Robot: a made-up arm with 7 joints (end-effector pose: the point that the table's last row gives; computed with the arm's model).
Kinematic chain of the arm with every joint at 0, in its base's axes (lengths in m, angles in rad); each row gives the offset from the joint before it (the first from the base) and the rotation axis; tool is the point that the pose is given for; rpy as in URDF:
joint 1: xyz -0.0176 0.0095 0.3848 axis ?
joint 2: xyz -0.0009 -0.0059 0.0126 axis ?
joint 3: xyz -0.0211 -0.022 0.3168 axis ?
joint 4: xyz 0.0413 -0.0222 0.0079 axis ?
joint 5: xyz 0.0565 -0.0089 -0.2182 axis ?
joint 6: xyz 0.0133 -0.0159 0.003 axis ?
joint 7: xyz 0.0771 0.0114 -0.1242 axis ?
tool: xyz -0.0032 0.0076 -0.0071 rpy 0 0 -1.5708
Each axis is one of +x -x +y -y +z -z.
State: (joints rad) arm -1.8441 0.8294 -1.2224 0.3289 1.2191 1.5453 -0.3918
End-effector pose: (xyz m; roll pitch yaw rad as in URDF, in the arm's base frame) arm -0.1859 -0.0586 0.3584 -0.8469 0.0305 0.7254
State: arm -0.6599 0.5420 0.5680 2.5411 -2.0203 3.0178 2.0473
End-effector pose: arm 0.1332 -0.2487 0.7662 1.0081 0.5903 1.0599
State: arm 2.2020 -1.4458 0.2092 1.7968 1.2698 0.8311 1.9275
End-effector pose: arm 0.1833 -0.3427 0.8114 -2.8709 0.9858 -2.3429
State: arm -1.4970 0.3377 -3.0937 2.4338 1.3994 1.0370 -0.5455
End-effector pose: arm -0.0905 0.0358 1.0599 1.9947 -0.1345 1.2700
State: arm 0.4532 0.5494 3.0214 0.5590 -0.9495 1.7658 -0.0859
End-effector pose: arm -0.1574 0.0810 0.5621 -0.9096 -0.6932 2.5217
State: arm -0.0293 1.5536 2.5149 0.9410 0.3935 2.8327 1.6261
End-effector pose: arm 0.2016 0.0325 0.5159 -0.8167 -0.0622 0.4061
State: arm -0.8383 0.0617 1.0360 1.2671 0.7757 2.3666 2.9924
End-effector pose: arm 0.1380 0.0909 0.6195 1.2188 -0.9143 1.5118
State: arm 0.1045 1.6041 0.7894 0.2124 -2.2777 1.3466 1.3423
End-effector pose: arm -0.0009 0.0706 0.1843 -0.0419 0.1202 0.1677
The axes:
joint 1: +z
joint 2: +y
joint 3: +z
joint 4: -y
joint 5: -z
joint 6: +y
joint 7: -z

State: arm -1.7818 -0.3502 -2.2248 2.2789 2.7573 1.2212 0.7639
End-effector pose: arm -0.1289 0.4051 0.9515 3.0999 0.1313 -1.8787
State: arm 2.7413 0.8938 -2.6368 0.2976 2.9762 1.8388 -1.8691
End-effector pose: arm 0.1069 0.1404 0.7009 2.5702 0.0249 -0.3490
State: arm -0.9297 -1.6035 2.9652 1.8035 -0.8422 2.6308 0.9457
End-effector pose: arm -0.1141 0.3443 0.2055 -3.0671 -0.5650 2.5006
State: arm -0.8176 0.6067 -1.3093 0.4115 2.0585 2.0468 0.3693
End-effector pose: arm -0.0557 -0.3028 0.4635 -1.5910 0.0742 0.7630
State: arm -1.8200 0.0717 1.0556 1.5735 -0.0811 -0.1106 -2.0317
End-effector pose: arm 0.2023 -0.2817 0.8639 -1.7385 -1.0854 0.9581
